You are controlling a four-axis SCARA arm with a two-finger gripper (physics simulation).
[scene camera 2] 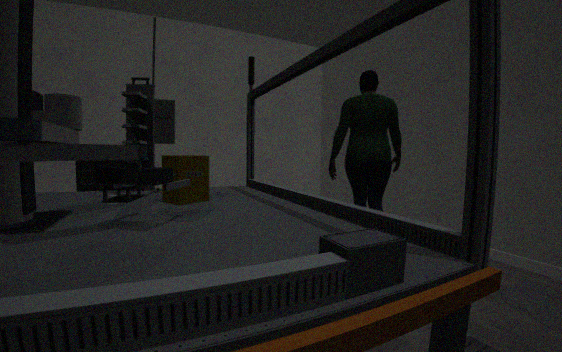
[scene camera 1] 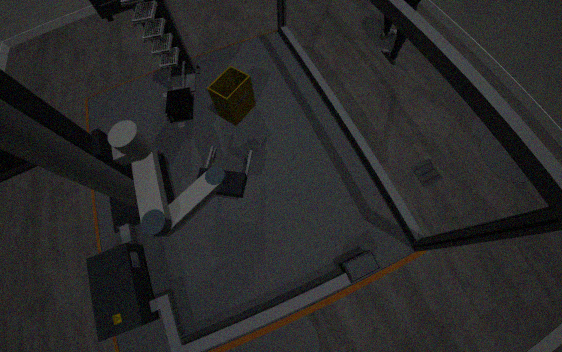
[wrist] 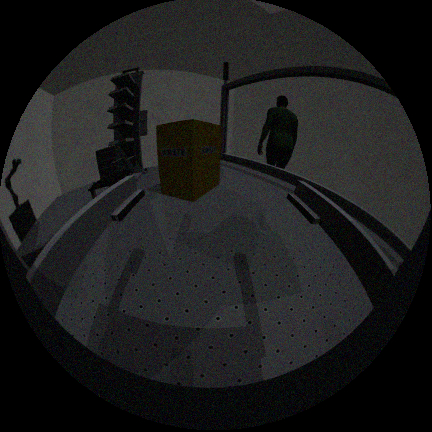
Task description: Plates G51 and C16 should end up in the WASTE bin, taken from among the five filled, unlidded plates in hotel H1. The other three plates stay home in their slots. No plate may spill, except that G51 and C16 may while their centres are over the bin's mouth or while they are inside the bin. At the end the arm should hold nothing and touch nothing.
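Frame: origin at the arm's base, x left, y ahead, z down, level; centimetres.
Seen in the pictures: gripper, fingertip midpoint: [scene camera 1: 232, 149] [wrist: 217, 182]; arm's base, origin of the base link: [scene camera 2: 4, 226].
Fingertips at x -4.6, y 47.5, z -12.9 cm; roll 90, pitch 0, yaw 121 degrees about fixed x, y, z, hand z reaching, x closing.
Note:
Offsets run from my fingertips to a thing's top centre.
The yellow WASTE bin {dx +27.7, dy +9.3, dz -8.3 cm} [scene camera 1: 235, 107] [scene camera 2: 186, 180] [wrist: 192, 162] stands upright on the deck, its mouth open upward; its inside is too dark to read. Hotel H1 [scene camera 1: 175, 36] [scene camera 2: 150, 115] [wrist: 138, 120] is a tall dark rack behind and left of it. Several pale gridded plates {dx +58.3, dy -12.8, dz -31.3 cm} [scene camera 1: 145, 11] sit on its stacked shelves in scene camera 1; their labels cannot be read, so G51 and C16 cannot be told apart. My gripper [scene camera 1: 232, 150] [wrist: 217, 182] is open and empty, low over the deck, apart from the bin, with its fingers pointing toward the bin side.
A black box-like device [scene camera 1: 180, 103] [wrist: 112, 165] stands between the hotel and the arm, left of the bin. A dark framed barrier [scene camera 1: 350, 130] runs along the right side. A grey box {dx -62.1, dy +27.5, dz +4.2 cm} [scene camera 1: 362, 265] [scene camera 2: 370, 260] sits at the front corner. A person [scene camera 2: 371, 130] [wrist: 282, 132] stands beyond the barrier.

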